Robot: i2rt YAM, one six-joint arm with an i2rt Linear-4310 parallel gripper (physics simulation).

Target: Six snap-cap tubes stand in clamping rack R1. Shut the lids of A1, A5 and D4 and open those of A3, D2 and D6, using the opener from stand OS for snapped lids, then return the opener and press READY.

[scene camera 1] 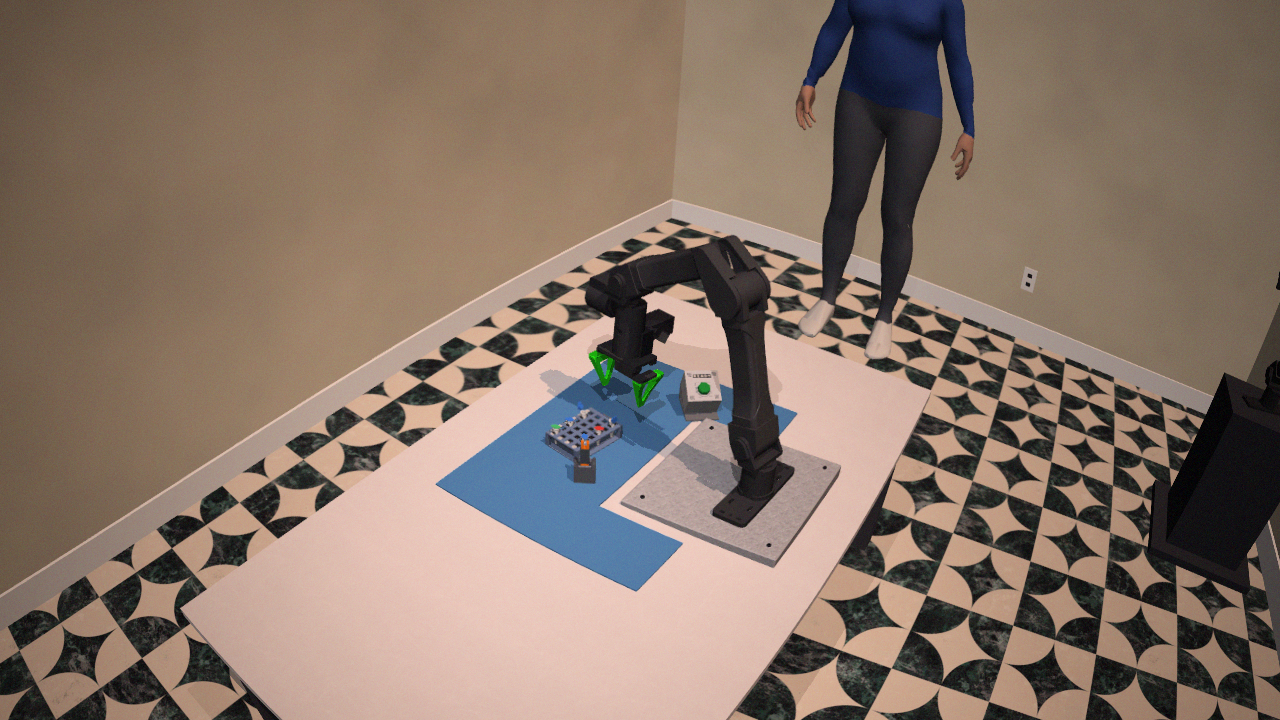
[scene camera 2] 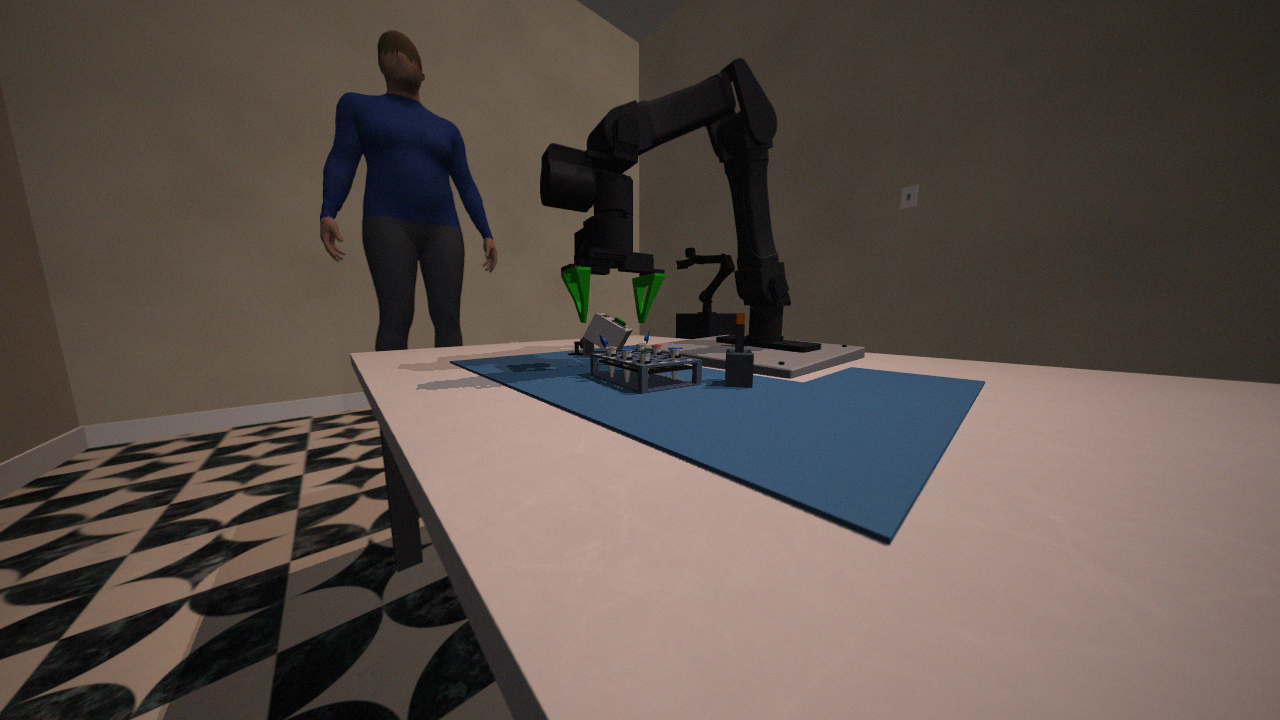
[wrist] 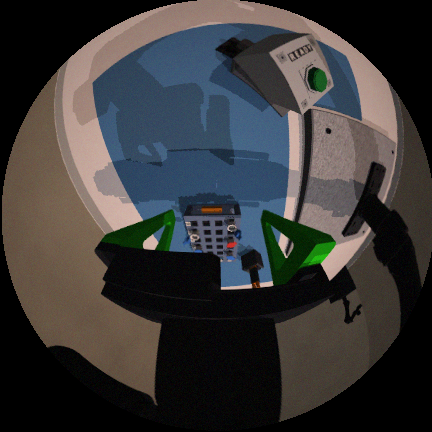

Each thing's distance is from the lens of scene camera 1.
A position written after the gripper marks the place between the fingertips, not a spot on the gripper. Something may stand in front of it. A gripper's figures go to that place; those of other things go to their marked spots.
gripper point(scene camera 1: 622, 395): 1.66 m
box with green button point(scene camera 1: 700, 396): 1.70 m
blue mat point(scene camera 1: 519, 481): 1.54 m
